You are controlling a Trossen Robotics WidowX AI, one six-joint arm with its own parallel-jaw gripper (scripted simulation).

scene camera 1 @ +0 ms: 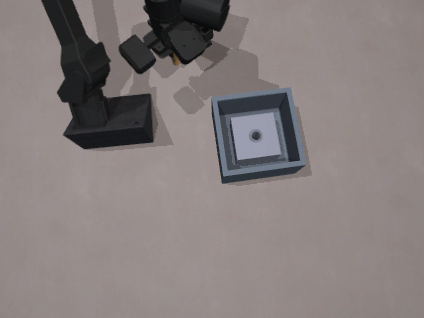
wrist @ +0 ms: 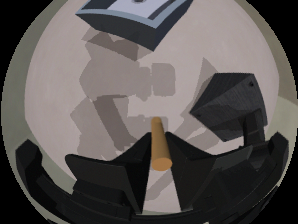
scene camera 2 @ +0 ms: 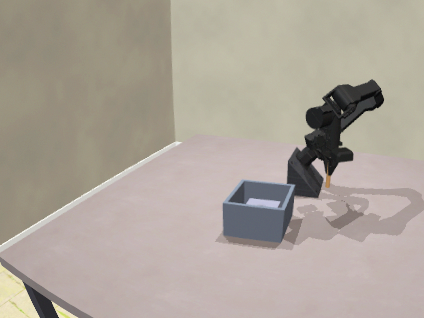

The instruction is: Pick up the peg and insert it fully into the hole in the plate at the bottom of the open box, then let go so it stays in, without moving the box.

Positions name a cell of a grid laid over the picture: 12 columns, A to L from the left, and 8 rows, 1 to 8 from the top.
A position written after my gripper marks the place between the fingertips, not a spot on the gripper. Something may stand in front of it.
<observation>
My gripper shows in scene camera 1 (E2), in the wrist view (G5) and in scene camera 2 (J5).
</observation>
